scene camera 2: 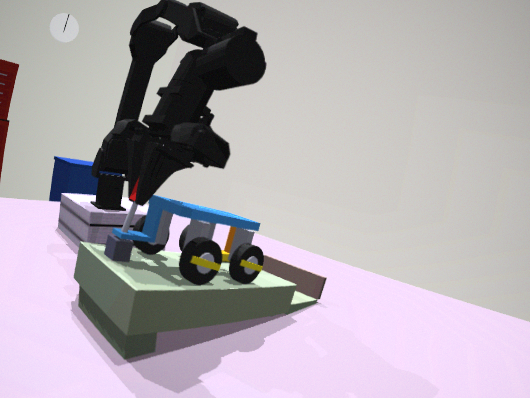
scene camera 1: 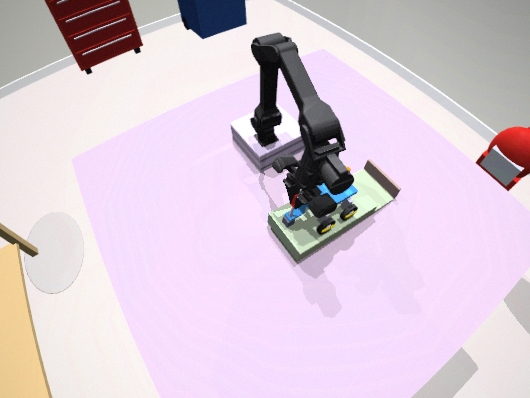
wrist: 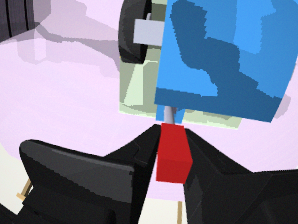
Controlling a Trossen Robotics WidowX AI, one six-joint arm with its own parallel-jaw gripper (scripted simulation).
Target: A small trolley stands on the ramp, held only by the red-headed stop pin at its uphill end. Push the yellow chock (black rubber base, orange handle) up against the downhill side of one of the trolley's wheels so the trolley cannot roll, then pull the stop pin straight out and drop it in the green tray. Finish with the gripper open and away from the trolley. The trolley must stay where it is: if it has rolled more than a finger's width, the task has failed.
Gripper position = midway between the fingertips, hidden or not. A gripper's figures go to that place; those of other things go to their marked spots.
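Scene:
My gripper (wrist: 170, 132) is 100 mm from the lens. A blue trolley (wrist: 232, 65) is 70 mm from the lens, and a red-headed stop pin (wrist: 174, 162) is 70 mm from the lens.

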